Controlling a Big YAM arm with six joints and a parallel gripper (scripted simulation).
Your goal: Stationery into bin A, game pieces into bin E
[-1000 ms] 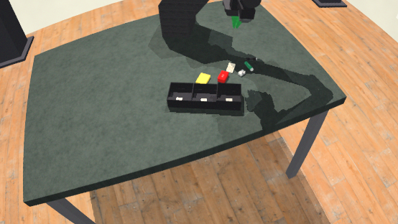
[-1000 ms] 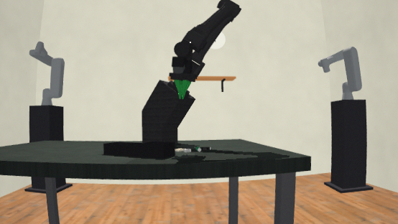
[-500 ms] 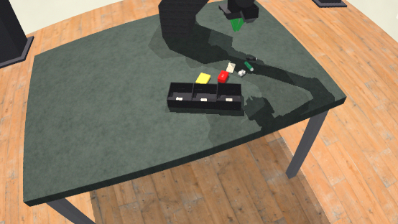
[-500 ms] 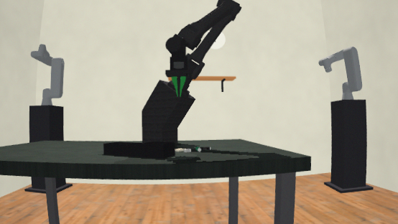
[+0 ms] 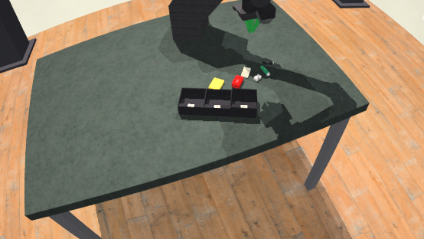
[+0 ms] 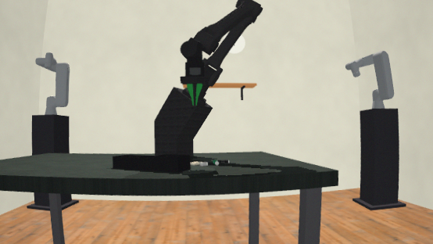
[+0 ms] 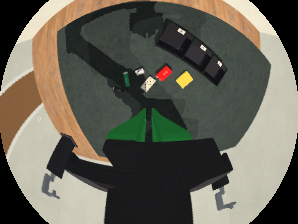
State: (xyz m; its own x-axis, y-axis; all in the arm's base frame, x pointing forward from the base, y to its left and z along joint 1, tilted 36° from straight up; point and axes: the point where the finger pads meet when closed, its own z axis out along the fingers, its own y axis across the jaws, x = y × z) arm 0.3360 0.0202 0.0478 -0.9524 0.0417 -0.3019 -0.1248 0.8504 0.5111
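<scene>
My hand is 20 cm above the bin row, 14 cm to the left of it and 10 cm short of it. Also, from my hand: grey piece: 21 cm below, 3 cm to the left, 1 cm ahead; then red block: 21 cm below, 4 cm to the right, 1 cm ahead; then white die: 22 cm below, 3 cm behind.
</scene>
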